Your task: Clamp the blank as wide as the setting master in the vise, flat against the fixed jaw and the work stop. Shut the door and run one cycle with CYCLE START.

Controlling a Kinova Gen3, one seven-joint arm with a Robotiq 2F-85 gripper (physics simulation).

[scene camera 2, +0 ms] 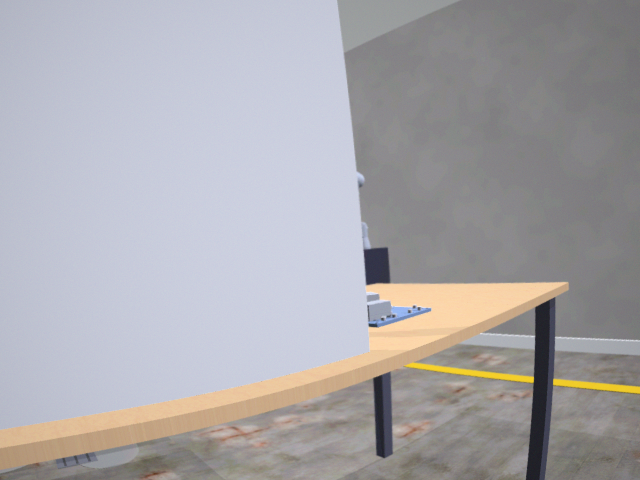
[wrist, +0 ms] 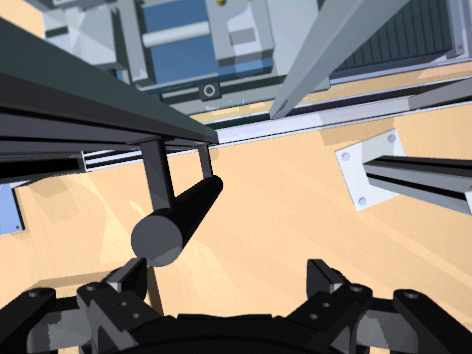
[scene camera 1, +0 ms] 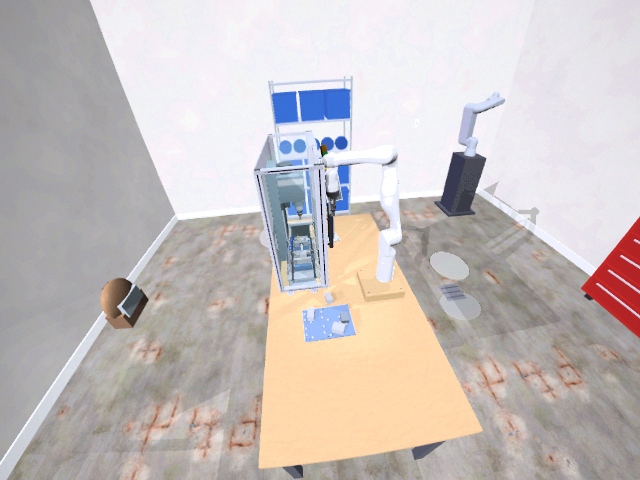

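Where they show: gripper, fingertip midpoint: (wrist: pixel 227 276) (scene camera 1: pixel 334 212); arm's base at its link origin: (scene camera 1: pixel 383 276).
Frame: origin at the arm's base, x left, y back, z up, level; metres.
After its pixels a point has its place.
Observation:
My gripper (scene camera 1: pixel 333 204) {x -0.283, y -0.258, z 0.306 m} (wrist: pixel 227 276) {x -0.283, y -0.258, z 0.306 m} is open and empty beside the machine's door side. In the wrist view the black door handle (scene camera 1: pixel 331 227) {x -0.236, y -0.281, z 0.231 m} (wrist: pixel 157 240) {x -0.250, y -0.283, z 0.309 m} stands just beyond the left fingertip, on the dark door frame (wrist: pixel 100 112) {x -0.261, y -0.342, z 0.365 m}; I cannot tell how far the door is open. The vise (scene camera 1: pixel 301 250) (wrist: pixel 242 37) sits inside the enclosure; whether it holds a blank is unclear. Grey blocks (scene camera 1: pixel 310 314) {x 0.205, y -0.453, z -0.006 m} (scene camera 1: pixel 338 327) {x 0.300, y -0.320, z -0.007 m} (scene camera 1: pixel 344 316) {x 0.232, y -0.278, z -0.018 m} lie on the blue mat (scene camera 1: pixel 323 334) {x 0.308, y -0.396, z -0.042 m} (scene camera 2: pixel 408 313) {x 0.260, y -0.484, z -0.042 m}. A small block (scene camera 1: pixel 328 297) {x 0.098, y -0.346, z -0.015 m} lies between mat and machine. CYCLE START cannot be made out.
The white machine panel (scene camera 2: pixel 180 206) {x -0.295, y -0.633, z 0.183 m} fills much of the second scene view. A post's bolted foot plate (wrist: pixel 352 172) {x -0.471, y -0.255, z -0.043 m} stands right of the handle in the wrist view. The arm's wooden base (scene camera 1: pixel 382 291) {x 0.113, y -0.042, z 0.004 m} is on the table (scene camera 1: pixel 361 403) {x 0.638, y -0.275, z -0.050 m}. A blue-bin shelf stands behind.

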